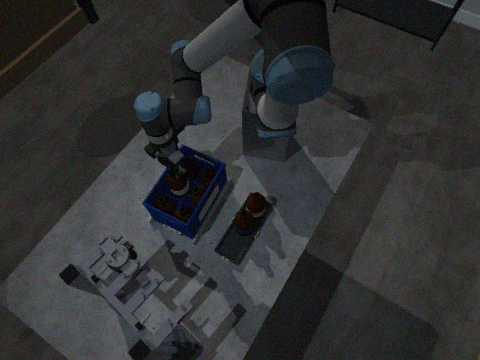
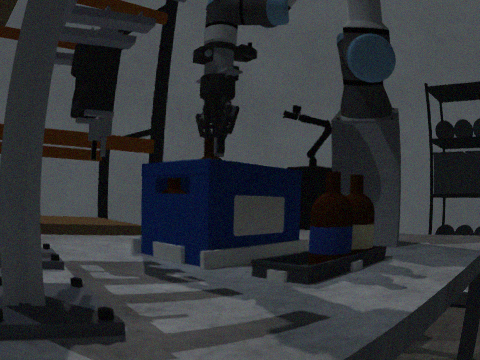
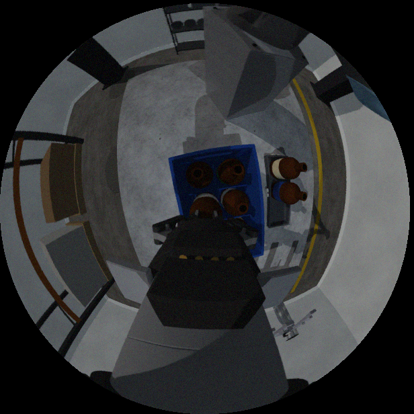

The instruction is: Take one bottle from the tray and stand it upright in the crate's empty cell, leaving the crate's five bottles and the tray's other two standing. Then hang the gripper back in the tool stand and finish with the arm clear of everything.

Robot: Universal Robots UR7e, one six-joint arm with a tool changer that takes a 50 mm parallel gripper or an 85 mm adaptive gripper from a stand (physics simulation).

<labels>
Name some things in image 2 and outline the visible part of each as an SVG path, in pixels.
A cream-label bottle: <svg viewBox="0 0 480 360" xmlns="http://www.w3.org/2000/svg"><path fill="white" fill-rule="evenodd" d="M364 175L350 175L350 194L346 196L353 207L351 255L372 250L375 211L370 198L363 194Z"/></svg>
A gripper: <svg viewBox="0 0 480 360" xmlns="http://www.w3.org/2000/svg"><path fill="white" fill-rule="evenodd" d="M78 43L75 47L71 75L76 77L70 116L76 118L75 123L89 124L88 141L92 141L90 160L96 160L97 141L100 141L99 157L105 157L107 136L111 136L114 112L105 111L108 78L115 74L116 60L122 49Z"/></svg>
A gripper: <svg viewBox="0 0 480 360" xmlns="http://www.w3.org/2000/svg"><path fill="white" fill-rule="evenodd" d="M214 66L206 68L201 79L196 80L196 83L200 83L200 97L205 101L203 112L196 115L196 121L200 137L204 137L205 140L214 139L213 155L223 157L225 138L228 134L232 133L239 112L239 106L231 104L231 100L235 97L235 81L239 79L239 74L242 74L243 71Z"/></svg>
</labels>
